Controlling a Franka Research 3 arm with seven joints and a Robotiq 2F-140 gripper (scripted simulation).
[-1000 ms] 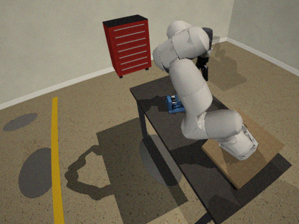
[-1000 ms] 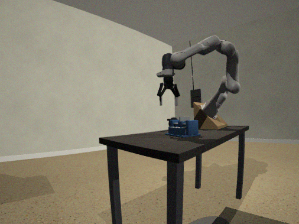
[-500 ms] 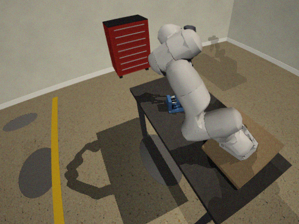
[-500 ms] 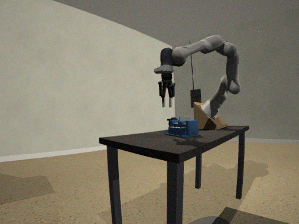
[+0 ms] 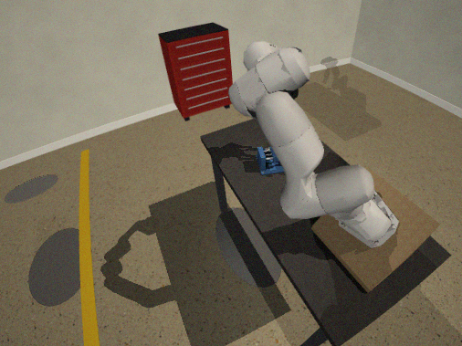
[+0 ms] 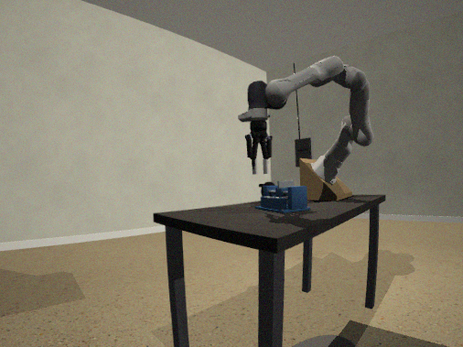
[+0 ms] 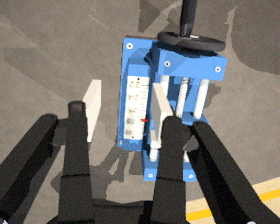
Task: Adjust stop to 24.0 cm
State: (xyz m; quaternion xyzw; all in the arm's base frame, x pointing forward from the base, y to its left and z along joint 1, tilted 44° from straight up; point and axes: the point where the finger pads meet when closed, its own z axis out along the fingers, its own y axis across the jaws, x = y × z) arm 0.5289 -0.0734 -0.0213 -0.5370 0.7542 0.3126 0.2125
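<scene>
The handwheel grip is 9 cm behind my hand, 5 cm to the right of it and 8 cm below it.
</scene>
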